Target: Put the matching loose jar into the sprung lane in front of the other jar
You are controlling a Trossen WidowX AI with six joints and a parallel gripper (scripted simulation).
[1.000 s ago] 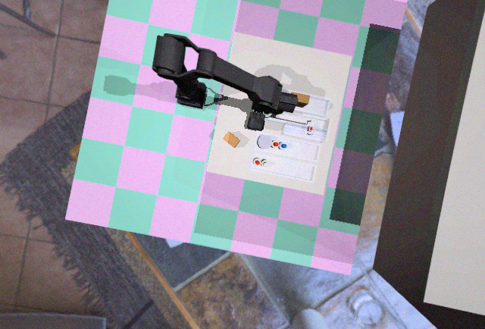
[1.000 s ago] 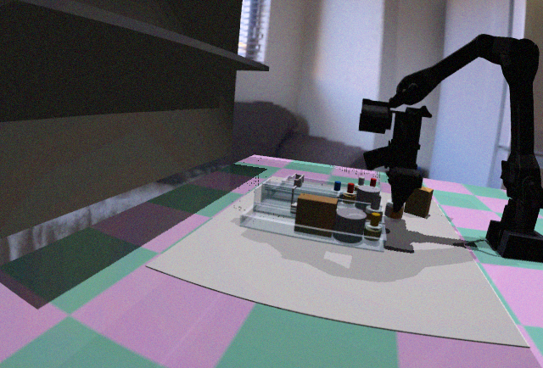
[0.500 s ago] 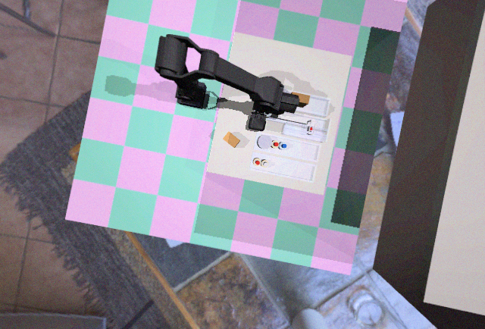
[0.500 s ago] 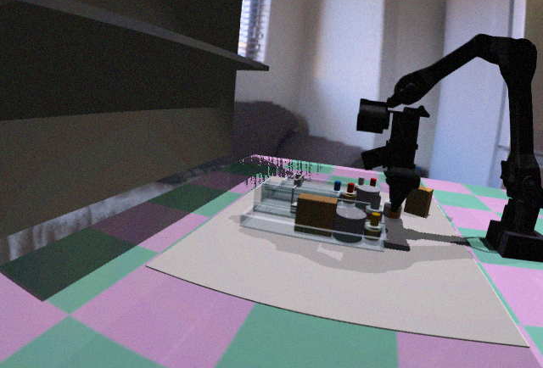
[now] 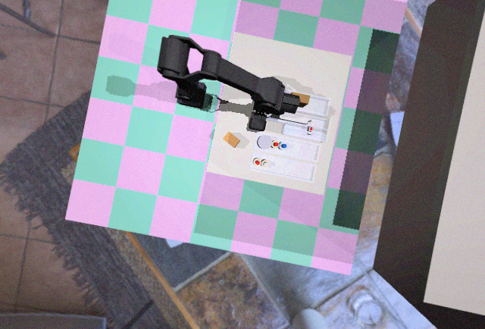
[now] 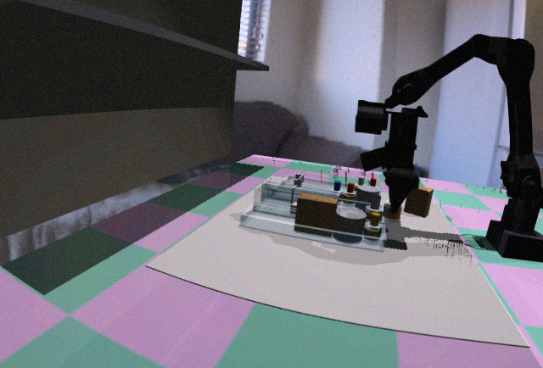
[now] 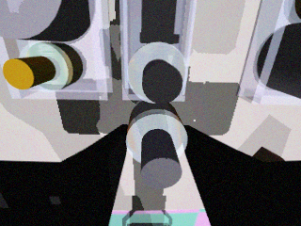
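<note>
Right now the clear sprung lane is 19 cm ahead of my gripper tip, 1 cm to the left of it and 3 cm below it. From my gripper tip the other things lie so: pusher plate (15 cm ahead).
</note>
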